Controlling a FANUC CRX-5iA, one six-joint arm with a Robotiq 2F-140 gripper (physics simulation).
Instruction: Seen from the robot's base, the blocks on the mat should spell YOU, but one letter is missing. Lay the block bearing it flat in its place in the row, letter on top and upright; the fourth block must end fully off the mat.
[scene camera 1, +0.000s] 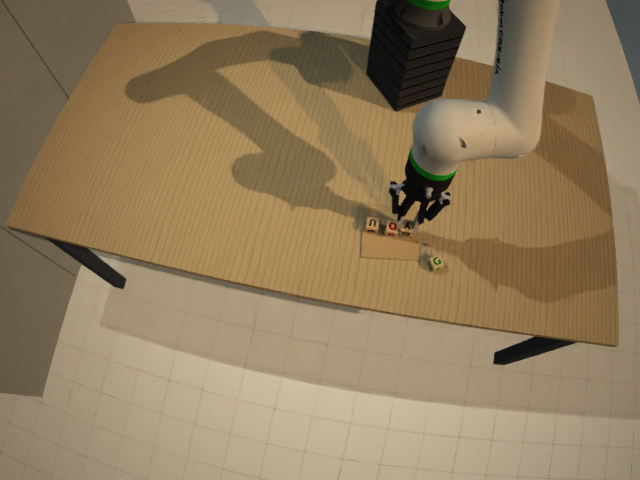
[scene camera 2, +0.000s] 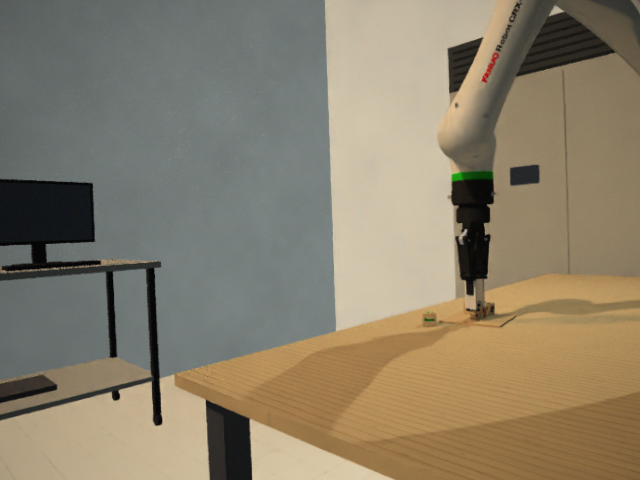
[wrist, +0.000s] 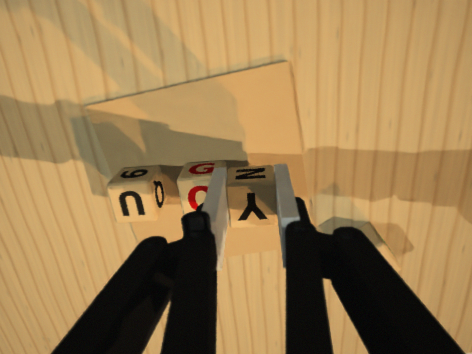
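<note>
My gripper (scene camera 1: 408, 223) (scene camera 2: 474, 306) (wrist: 251, 185) is shut on the Y block (scene camera 1: 406, 231) (scene camera 2: 473, 315) (wrist: 252, 207), low at the mat (scene camera 1: 389, 249) (scene camera 2: 499, 323) (wrist: 265, 100). Y is on top, upright from the base side. Whether the block touches the mat cannot be told. The red O block (scene camera 1: 391, 227) (wrist: 194, 194) is close beside it, with one finger between them, partly hiding O in the wrist view. The U block (scene camera 1: 371, 225) (wrist: 133, 202) stands beyond a wider gap. The green G block (scene camera 1: 436, 263) (scene camera 2: 429, 318) lies off the mat, turned askew.
The wooden table (scene camera 1: 180, 206) (scene camera 2: 542, 372) carries everything. The dark ribbed robot base (scene camera 1: 413, 62) stands at its back edge in scene camera 1. A cart (scene camera 2: 151, 335) with a monitor (scene camera 2: 46, 211) stands apart from the table. The arm's shadow falls across the blocks and mat.
</note>
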